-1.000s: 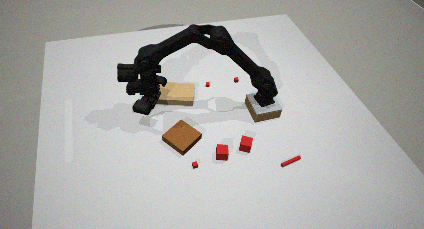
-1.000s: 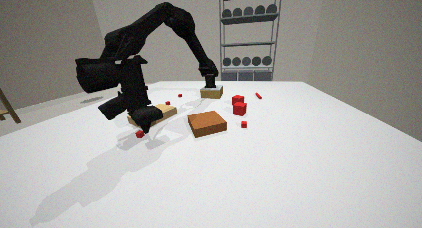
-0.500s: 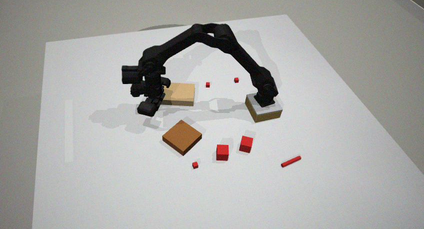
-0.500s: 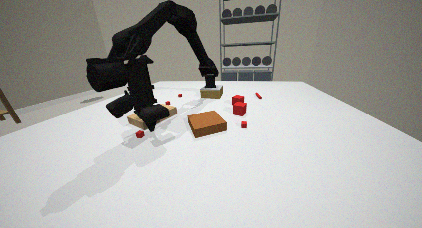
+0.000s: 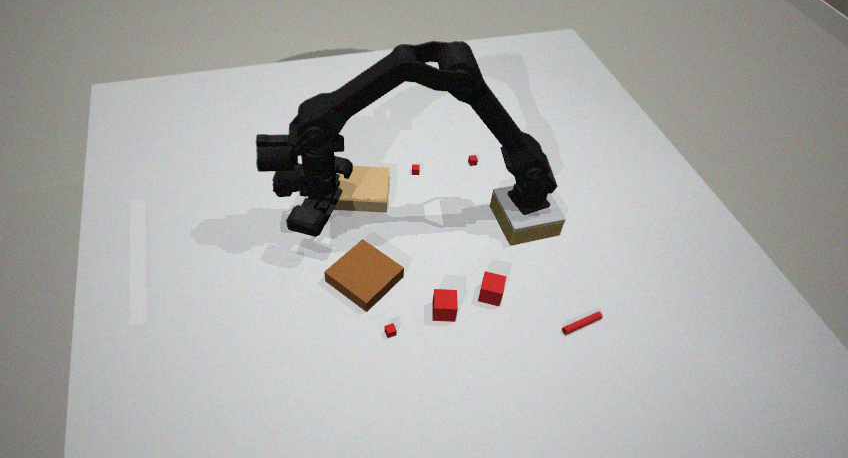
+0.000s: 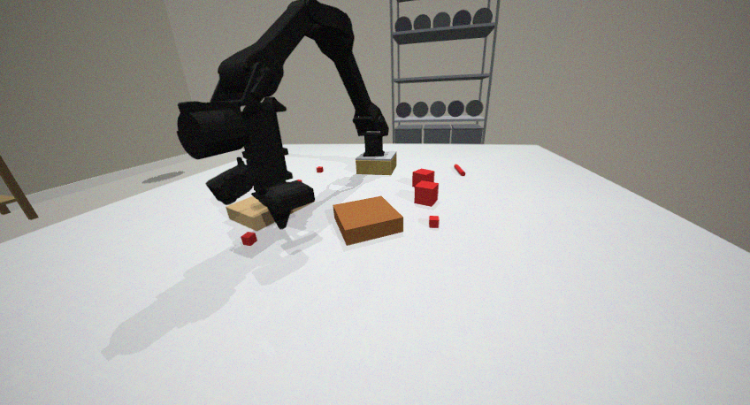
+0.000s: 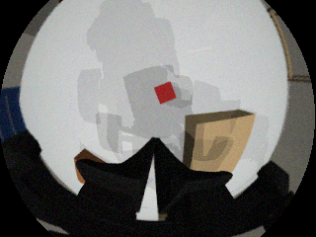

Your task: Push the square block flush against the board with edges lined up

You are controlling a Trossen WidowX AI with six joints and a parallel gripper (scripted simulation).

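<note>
Now: the square brown block 2 cm behind my gripper tip, 15 cm to the left of it and 1 cm above it. Also, from my gripper tip: red stick 34 cm behind, 40 cm to the left; then tan board 8 cm behind, 6 cm to the right, 1 cm above.
</note>
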